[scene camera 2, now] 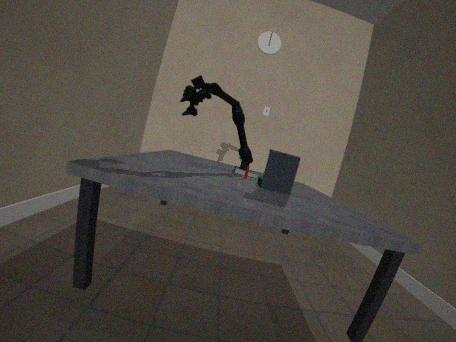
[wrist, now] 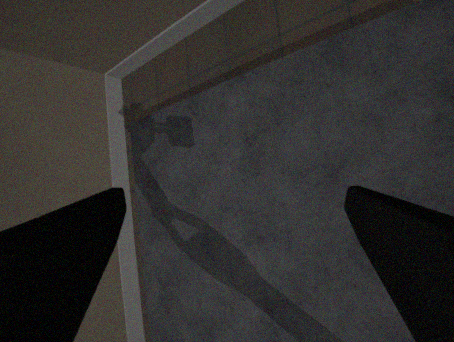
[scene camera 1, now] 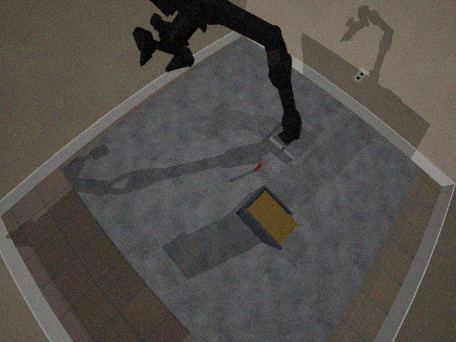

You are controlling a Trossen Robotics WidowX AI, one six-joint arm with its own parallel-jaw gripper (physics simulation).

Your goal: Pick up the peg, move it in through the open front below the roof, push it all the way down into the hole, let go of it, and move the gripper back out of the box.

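Places are measured from the arm's base along level axes (x left, y ahead, z down), in centimetres.
Where they show: gripper, fingertip midpoint: [scene camera 2: 181,108] [wrist: 237,197] [scene camera 1: 154,68]; arm's base, link origin: [scene camera 2: 243,169] [scene camera 1: 286,136].
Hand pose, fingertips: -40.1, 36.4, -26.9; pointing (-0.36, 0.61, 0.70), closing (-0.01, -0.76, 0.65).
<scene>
Things, the pixels of their centre, and the offset from my fingertips, as dx, dy, dz. "spot": a spot on its surface instead.
- red peg, body centre: [scene camera 1: 258,166] [scene camera 2: 246,172] +43.0, -15.3, +26.3
- box, surface spot: [scene camera 2: 281,171] spot: +60.2, +3.5, +19.4
The red peg [scene camera 1: 258,166] [scene camera 2: 246,172] stands upright on the table, between the arm's base and the box. The box has a yellow roof [scene camera 1: 272,217] in scene camera 1. In scene camera 2 a dark grey wall of the box [scene camera 2: 281,171] faces the view. The hole and the inside of the box are hidden. My gripper [scene camera 1: 158,67] [scene camera 2: 184,107] [wrist: 237,197] is open and empty, high up and far from both peg and box. Peg and box do not show in the wrist view.
The grey table [scene camera 1: 320,280] [scene camera 2: 200,200] [wrist: 300,125] carries the arm's base [scene camera 1: 290,131] [scene camera 2: 245,159], close behind the peg. Long shadows of the arm and box lie across the table top. A wall with a white skirting board [wrist: 116,140] stands beyond the table's edge.
</scene>
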